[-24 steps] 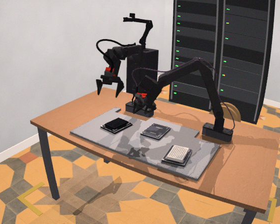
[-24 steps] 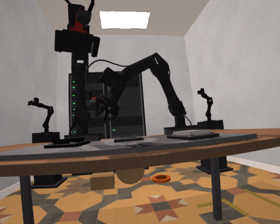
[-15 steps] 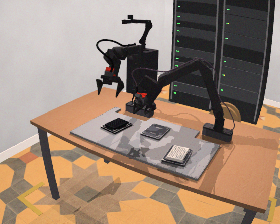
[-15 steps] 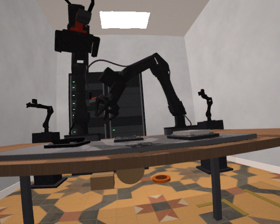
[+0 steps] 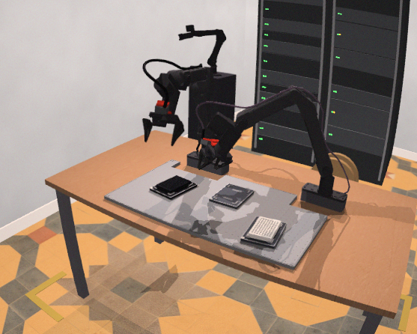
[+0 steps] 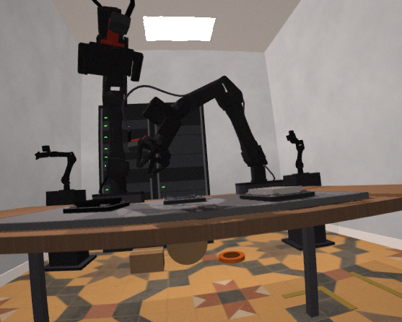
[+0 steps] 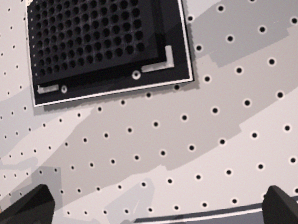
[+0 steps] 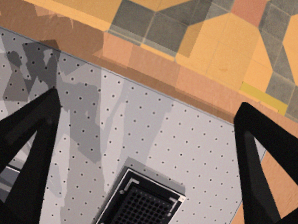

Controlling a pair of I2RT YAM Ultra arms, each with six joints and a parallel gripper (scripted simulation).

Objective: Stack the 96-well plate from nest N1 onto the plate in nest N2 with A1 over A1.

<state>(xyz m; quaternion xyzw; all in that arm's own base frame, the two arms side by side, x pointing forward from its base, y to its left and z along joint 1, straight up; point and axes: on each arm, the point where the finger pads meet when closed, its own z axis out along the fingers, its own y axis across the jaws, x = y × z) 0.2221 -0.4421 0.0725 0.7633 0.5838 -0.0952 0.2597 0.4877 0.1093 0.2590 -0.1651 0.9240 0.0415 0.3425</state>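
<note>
My right hand is 270 mm above the black 96-well plate, 200 mm past it and 100 mm to the left of it. From my right hand the other things lie so: white 96-well plate (370 mm to the left, 270 mm below, 120 mm behind).
</note>
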